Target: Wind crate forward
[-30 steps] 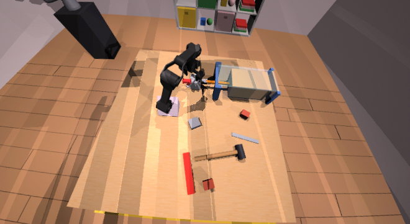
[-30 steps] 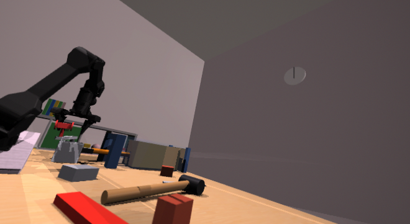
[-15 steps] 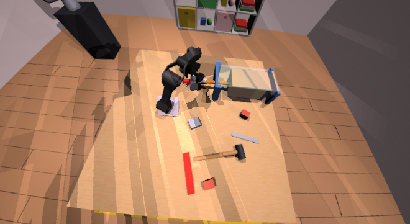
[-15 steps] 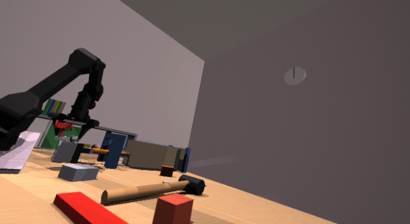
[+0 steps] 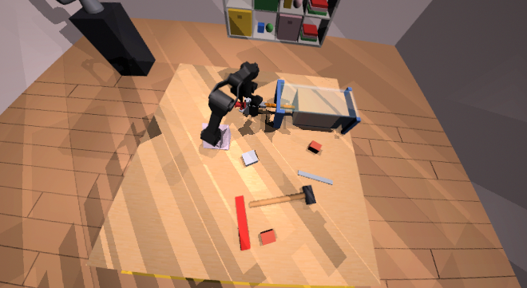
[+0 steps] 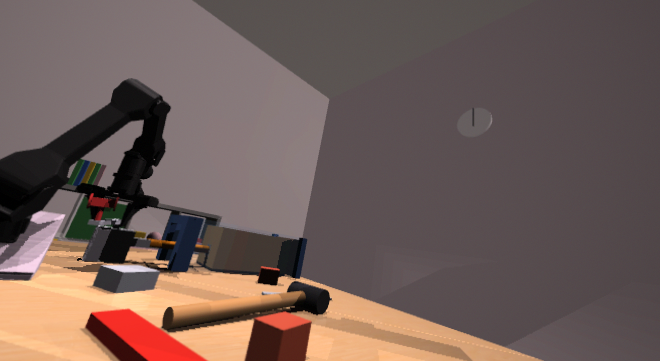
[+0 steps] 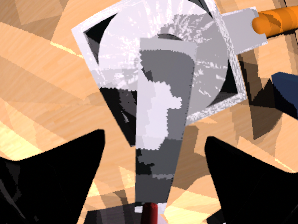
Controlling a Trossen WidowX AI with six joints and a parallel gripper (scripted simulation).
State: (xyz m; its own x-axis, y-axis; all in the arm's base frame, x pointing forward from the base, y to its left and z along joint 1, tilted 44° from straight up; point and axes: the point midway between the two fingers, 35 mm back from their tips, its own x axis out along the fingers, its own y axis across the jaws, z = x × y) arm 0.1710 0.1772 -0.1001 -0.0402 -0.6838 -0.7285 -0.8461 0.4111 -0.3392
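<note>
Right now my gripper tip is 10 mm past the winch handle, 20 mm to the left of it and 20 mm below it. Round my gripper tip: red grip 30 mm behind, 50 mm to the right, 40 mm above; blue steel frame 190 mm ahead, 30 mm to the left, 10 mm above; winch 10 mm ahead, 30 mm to the left, 70 mm below.
</note>
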